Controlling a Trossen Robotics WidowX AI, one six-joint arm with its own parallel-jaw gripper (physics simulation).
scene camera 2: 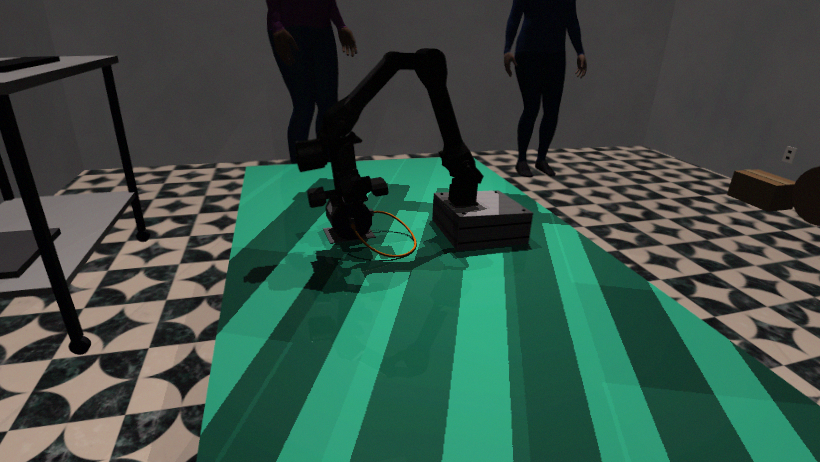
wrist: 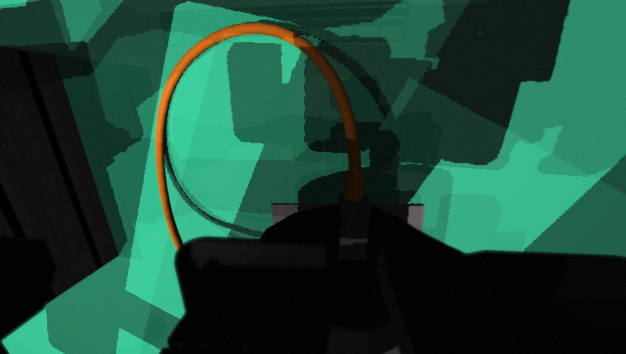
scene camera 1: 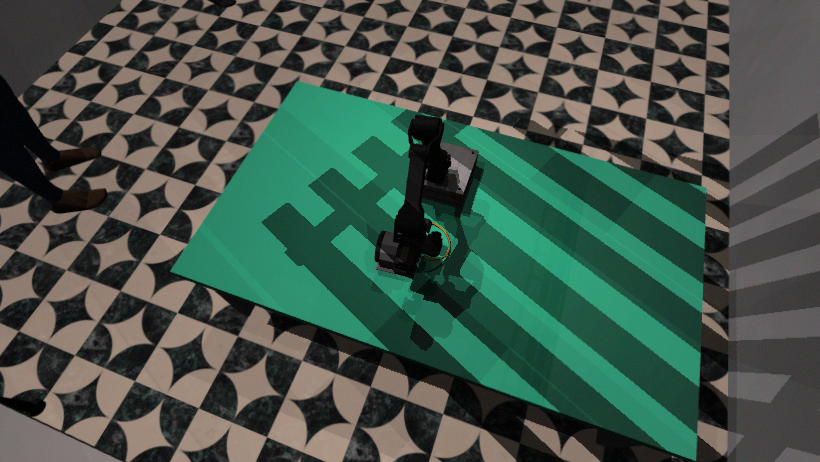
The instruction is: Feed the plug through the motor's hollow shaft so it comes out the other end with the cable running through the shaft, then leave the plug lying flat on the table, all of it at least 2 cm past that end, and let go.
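Frame: origin at the arm's base, x ahead, y left, z up, level; metres.
Seen in the pictures: gripper, between the fingertips: [scene camera 2: 352, 224] [wrist: 352, 213]; arm's base, origin of its link: [scene camera 2: 463, 201] [scene camera 1: 436, 174].
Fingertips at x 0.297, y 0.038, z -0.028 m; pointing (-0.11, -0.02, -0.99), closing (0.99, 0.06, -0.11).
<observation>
Pixels of each thing's top centre, then the offset from my fingertips to it. "pt": a spot on its surface instead. Level surfaces: height alone.
- motor, centre of its top: [scene camera 2: 349, 196] [scene camera 1: 392, 241] 0.000 m ahead, 0.070 m right, 0.045 m up
- grey base plate, centre of its top: [wrist: 344, 254] [scene camera 2: 348, 232] [scene camera 1: 393, 255] 0.003 m ahead, 0.069 m right, 0.055 m down
- dark plug, centre of its top: [wrist: 351, 236] 0.001 m ahead, 0.006 m right, 0.011 m up
- orange cable, a spot on its surface: [wrist: 161, 130] [scene camera 2: 414, 242] pt 0.154 m back, 0.021 m left, 0.051 m down
- green table, height of its surface: 0.057 m down
The motor [scene camera 1: 386, 250] [scene camera 2: 356, 224] is a dark drum on its side on a grey base plate [scene camera 1: 383, 268] [scene camera 2: 329, 235] [wrist: 415, 216]. My gripper [scene camera 1: 410, 266] [wrist: 352, 213] is low at the motor's right side in scene camera 1, shut on the dark plug [wrist: 354, 225]. The plug's cable end sticks up from between the fingers in the wrist view. The orange cable [scene camera 1: 449, 243] [scene camera 2: 414, 241] [wrist: 161, 130] loops out from the plug and passes behind a finger. The fingers hide the shaft opening and the plug's front end, so I cannot tell if the plug is inside the shaft.
The arm's grey box-shaped base [scene camera 1: 459, 192] [scene camera 2: 493, 229] [wrist: 45, 150] stands on the green table [scene camera 1: 246, 189] [scene camera 2: 482, 373], behind the motor in scene camera 1. The cable loop hangs between gripper and base in scene camera 2. Striped shadows cross the table.
</observation>
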